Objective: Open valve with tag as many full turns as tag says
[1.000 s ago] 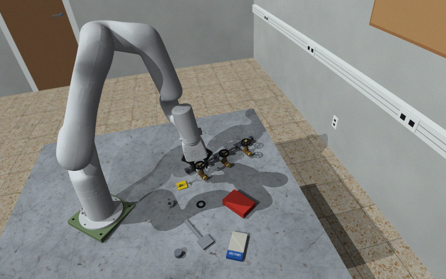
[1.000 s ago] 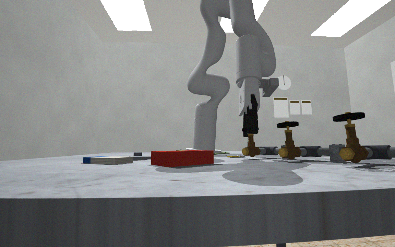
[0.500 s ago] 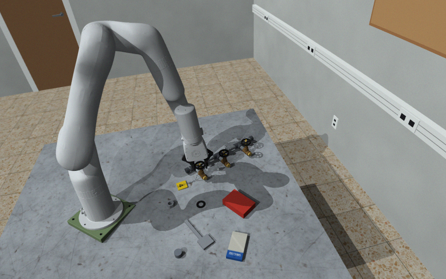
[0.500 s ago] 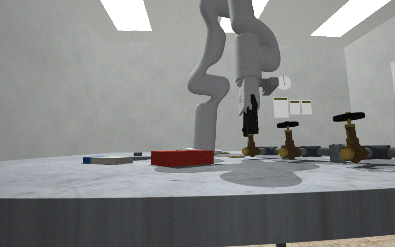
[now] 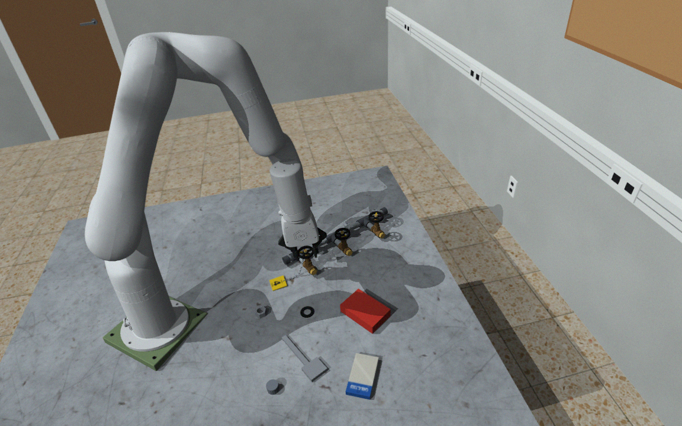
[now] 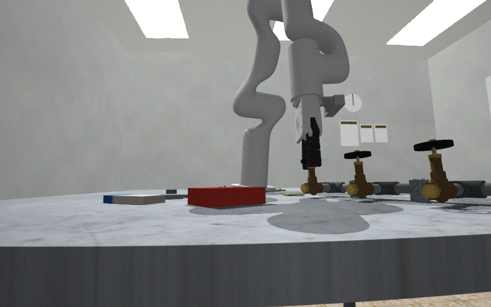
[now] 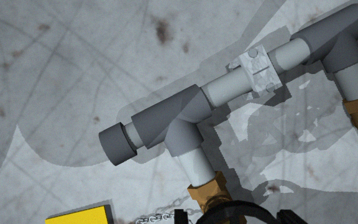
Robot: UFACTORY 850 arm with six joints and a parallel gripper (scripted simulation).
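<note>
Right now the yellow tag is 90 mm behind my hand, 20 mm to the right of it and 90 mm below it. The rest, counted from my hand: black washer: 40 mm behind, 160 mm to the right, 90 mm below; then red block: 130 mm ahead, 210 mm to the right, 80 mm below; then grey nut: 170 mm behind, 120 mm to the right, 80 mm below.
</note>
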